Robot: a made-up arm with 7 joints.
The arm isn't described. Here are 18 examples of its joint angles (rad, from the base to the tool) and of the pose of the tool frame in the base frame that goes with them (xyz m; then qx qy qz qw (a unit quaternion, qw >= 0)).
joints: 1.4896 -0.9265 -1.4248 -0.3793 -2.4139 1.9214 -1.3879
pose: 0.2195 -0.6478 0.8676 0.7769 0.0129 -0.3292 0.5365
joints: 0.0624 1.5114 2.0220 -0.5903 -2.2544 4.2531 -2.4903
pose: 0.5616 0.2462 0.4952 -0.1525 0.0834 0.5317 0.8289
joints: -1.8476 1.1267 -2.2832 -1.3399 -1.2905 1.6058 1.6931
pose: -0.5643 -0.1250 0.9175 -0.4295 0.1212 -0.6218 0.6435
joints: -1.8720 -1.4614 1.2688 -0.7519 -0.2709 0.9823 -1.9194
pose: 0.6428 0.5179 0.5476 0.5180 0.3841 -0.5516 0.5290
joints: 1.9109 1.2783 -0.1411 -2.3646 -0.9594 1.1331 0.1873
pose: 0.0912 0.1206 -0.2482 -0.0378 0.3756 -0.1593 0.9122
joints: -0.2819 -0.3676 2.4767 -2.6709 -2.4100 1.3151 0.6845
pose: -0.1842 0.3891 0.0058 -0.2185 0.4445 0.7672 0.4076
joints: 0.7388 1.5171 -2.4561 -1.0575 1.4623 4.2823 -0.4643
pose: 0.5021 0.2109 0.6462 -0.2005 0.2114 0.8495 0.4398
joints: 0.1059 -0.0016 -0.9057 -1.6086 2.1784 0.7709 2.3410
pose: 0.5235 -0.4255 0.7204 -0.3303 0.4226 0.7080 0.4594
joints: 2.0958 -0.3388 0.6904 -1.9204 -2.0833 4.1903 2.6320
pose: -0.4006 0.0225 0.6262 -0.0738 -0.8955 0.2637 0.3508
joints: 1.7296 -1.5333 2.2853 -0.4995 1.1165 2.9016 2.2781
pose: -0.1159 -0.8069 0.2822 0.4563 0.7346 -0.4653 0.1888
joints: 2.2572 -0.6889 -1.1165 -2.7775 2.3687 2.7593 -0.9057
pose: 0.1422 0.3214 0.2025 -0.7811 0.1803 0.2733 0.5317
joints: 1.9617 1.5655 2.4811 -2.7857 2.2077 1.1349 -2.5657
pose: -0.1383 -0.2835 0.6842 -0.0882 0.3545 0.8562 0.3654
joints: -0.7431 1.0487 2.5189 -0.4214 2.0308 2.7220 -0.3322
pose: 0.5961 -0.1953 0.8341 0.3049 0.1229 0.1494 0.9325
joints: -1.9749 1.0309 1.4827 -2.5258 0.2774 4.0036 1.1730
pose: 0.3801 -0.2963 0.3045 -0.1237 0.7990 -0.3405 0.4800
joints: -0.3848 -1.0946 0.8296 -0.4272 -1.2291 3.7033 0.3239
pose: -0.4783 0.3967 0.6421 -0.5494 0.3357 0.7207 0.2570
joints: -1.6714 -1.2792 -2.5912 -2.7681 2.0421 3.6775 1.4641
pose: -0.0656 0.0435 -0.0069 0.6924 -0.5492 0.3909 0.2570
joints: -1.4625 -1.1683 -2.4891 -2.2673 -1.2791 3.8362 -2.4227
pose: -0.3971 0.2193 0.0682 0.7622 -0.2744 -0.4411 0.3863
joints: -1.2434 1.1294 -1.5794 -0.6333 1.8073 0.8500 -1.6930
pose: -0.0935 -0.8277 0.5707 -0.9609 -0.0156 -0.2490 0.1199
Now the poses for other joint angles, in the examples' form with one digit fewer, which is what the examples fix.
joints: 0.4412 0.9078 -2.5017 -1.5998 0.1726 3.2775 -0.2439
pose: 0.232 -0.239 0.977 0.339 -0.183 0.281 0.879
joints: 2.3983 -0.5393 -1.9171 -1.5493 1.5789 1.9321 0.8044
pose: 0.756 0.171 0.497 -0.462 0.291 0.472 0.692
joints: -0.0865 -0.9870 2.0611 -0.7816 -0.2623 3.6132 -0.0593
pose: -0.648 0.258 0.577 0.263 -0.526 -0.573 0.571
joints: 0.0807 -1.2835 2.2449 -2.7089 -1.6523 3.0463 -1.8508
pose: -0.021 0.223 -0.057 -0.844 0.081 -0.429 0.311
